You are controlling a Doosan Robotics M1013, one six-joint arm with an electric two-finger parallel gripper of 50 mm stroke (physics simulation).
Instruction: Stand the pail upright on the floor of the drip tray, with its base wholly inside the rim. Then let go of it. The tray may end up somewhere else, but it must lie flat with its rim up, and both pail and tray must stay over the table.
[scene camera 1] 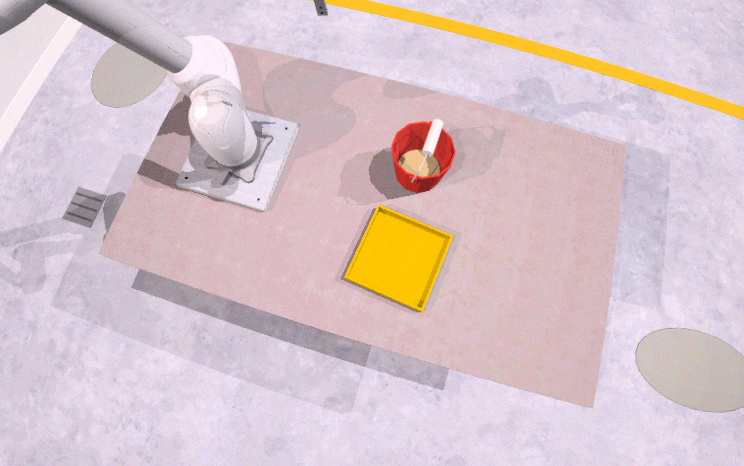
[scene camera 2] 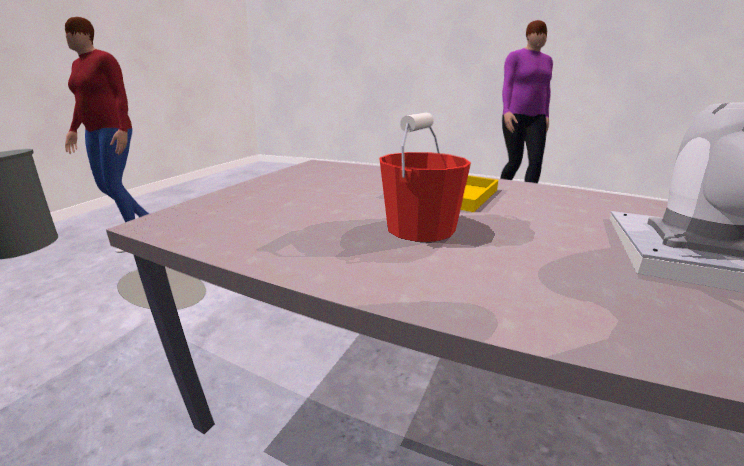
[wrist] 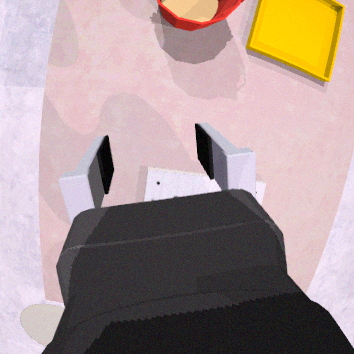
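Pixels of known places: gripper, fingertip midpoint: (scene camera 1: 324, 4) (wrist: 153, 146); arm's base, link origin: (scene camera 1: 239, 151) (scene camera 2: 699, 239).
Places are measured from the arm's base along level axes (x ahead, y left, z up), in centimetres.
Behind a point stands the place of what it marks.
Observation:
The red pail (scene camera 1: 406, 145) {x 51.9, y 19.9, z 2.2 cm} (scene camera 2: 422, 197) {x 55.0, y 23.2, z 6.3 cm} (wrist: 192, 24) {x 49.2, y 13.8, z 8.2 cm} stands upright on the table beside the tray. Its bail stands raised, with a white grip (scene camera 1: 433, 136) {x 59.9, y 14.5, z 21.1 cm} (scene camera 2: 418, 121) {x 58.2, y 18.6, z 20.0 cm} above the rim. The yellow drip tray (scene camera 1: 400, 257) {x 62.2, y -14.7, z -3.1 cm} (scene camera 2: 477, 194) {x 52.8, y -17.4, z -3.1 cm} (wrist: 297, 35) {x 58.6, y -15.8, z -3.1 cm} lies flat, rim up and empty; the pail partly hides it in scene camera 2. My gripper (wrist: 153, 146) {x 29.4, y 18.5, z 52.6 cm} is open with nothing between its fingers, high above the table and apart from both. In the wrist view the pail is cut off at the top edge, ahead of the fingers, and the tray is at the upper right.
The table (scene camera 1: 521, 246) {x 97.4, y 2.1, z -3.5 cm} (scene camera 2: 247, 219) {x 97.4, y 29.8, z -3.5 cm} carries the robot's base plate (scene camera 1: 274, 181) {x 15.7, y -5.7, z -0.8 cm} (scene camera 2: 647, 257) {x 13.5, y 16.2, z 0.0 cm} (wrist: 170, 187) {x 11.0, y 9.7, z 0.2 cm}, on the pail's far side from the table's right end in scene camera 1. Two people (scene camera 2: 101, 90) (scene camera 2: 527, 82) and a dark grey bin (scene camera 2: 21, 203) are beyond the table.

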